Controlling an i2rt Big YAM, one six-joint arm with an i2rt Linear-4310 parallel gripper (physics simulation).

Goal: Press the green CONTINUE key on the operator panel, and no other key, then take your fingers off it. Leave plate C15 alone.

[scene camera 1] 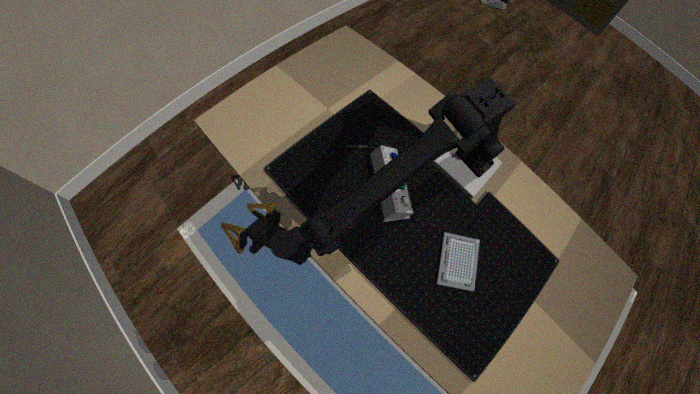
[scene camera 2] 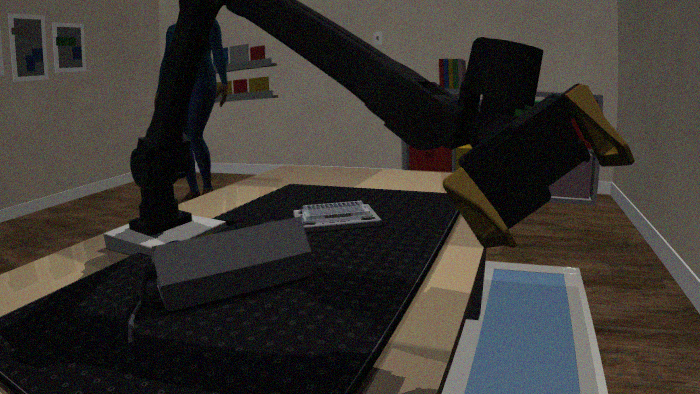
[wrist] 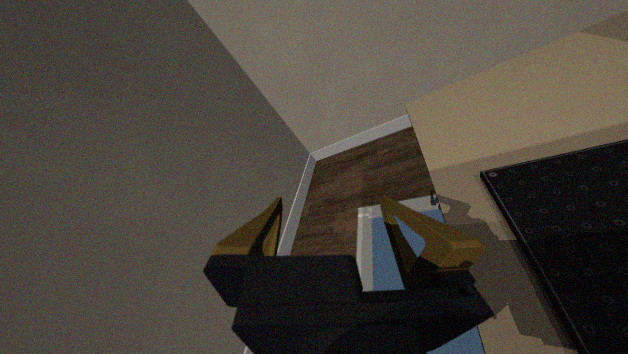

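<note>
The grey operator panel stands on the black board, with my arm crossing above its middle in scene camera 1. A green key shows at the arm's edge, partly hidden; its label is not legible. A blue key shows on the other side of the arm. Scene camera 2 shows the panel's plain back. The pale well plate, presumably C15, lies flat apart from the panel. My gripper is open and empty, raised beyond the table's long edge, away from the panel and plate.
The black board lies on the wooden table. A blue surface with a pale border lies beside and below the table edge. The arm's base stands on a white block. A person stands behind the arm.
</note>
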